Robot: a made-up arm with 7 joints.
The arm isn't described. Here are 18 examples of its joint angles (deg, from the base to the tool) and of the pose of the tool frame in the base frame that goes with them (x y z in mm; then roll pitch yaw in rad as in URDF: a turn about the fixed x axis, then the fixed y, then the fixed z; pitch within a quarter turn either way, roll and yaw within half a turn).
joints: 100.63 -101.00 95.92 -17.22 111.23 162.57 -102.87
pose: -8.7 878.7 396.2 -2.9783 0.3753 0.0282
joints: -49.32 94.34 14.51 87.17 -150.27 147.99 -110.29
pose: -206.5 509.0 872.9 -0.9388 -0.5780 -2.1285
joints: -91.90 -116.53 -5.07 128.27 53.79 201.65 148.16
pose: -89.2 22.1 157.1 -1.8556 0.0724 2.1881
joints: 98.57 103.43 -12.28 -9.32 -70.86 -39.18 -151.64
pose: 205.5 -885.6 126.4 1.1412 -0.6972 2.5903
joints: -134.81 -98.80 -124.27 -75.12 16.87 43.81 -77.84
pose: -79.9 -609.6 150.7 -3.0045 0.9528 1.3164
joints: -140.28 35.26 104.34 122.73 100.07 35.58 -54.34
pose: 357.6 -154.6 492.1 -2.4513 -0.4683 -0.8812
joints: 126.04 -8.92 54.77 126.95 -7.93 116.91 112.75
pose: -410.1 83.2 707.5 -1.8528 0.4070 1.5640
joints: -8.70 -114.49 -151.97 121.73 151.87 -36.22 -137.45
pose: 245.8 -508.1 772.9 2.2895 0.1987 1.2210
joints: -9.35 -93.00 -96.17 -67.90 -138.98 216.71 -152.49
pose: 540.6 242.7 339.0 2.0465 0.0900 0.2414
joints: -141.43 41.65 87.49 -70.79 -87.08 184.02 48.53
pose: -23.3 632.7 811.5 -2.7150 0.6708 -1.9702
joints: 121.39 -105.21 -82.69 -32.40 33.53 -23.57 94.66
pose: -611.0 697.5 277.9 2.5834 -0.7700 1.1638
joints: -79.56 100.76 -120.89 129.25 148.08 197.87 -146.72
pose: -475.3 70.9 418.9 -1.5188 0.8593 -1.7970
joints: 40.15 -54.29 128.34 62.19 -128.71 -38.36 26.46
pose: 216.6 465.3 1250.1 2.6305 -0.6445 1.1245
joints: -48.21 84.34 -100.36 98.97 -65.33 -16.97 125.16
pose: -799.1 -110.2 445.9 2.5369 0.0222 1.8396
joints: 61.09 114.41 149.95 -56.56 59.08 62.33 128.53
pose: -164.1 -871.7 557.1 -1.5403 1.1214 -2.9123
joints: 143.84 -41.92 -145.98 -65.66 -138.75 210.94 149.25
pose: -562.8 334.6 626.1 1.0255 0.4147 2.3090
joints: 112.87 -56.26 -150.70 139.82 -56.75 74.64 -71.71
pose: 387.6 55.5 881.3 1.5716 1.0851 0.4569
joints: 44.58 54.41 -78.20 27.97 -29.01 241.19 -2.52
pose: -275.7 -701.7 1009.0 -1.9682 0.7636 -0.0626
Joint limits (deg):
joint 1: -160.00..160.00
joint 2: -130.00..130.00
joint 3: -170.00..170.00
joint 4: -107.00..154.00
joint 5: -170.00..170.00
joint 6: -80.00..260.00
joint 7: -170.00..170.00
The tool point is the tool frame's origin. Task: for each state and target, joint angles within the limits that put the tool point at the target. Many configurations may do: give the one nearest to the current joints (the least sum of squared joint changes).
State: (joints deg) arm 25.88 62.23 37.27 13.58 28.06 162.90 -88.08
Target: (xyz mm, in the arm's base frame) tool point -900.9 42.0 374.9
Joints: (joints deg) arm -10.42 99.63 35.84 5.02 20.25 131.05 -88.08
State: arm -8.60 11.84 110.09 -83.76 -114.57 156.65 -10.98
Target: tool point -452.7 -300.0 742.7
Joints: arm -32.79 21.40 91.53 -97.47 -114.77 157.88 -10.98
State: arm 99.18 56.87 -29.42 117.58 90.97 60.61 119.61
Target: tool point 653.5 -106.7 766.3
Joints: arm 104.30 75.37 -69.88 98.07 83.40 60.18 119.61
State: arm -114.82 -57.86 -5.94 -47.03 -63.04 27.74 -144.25
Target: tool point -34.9 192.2 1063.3
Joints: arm -109.41 -49.01 6.03 -99.30 -61.36 30.78 -144.25
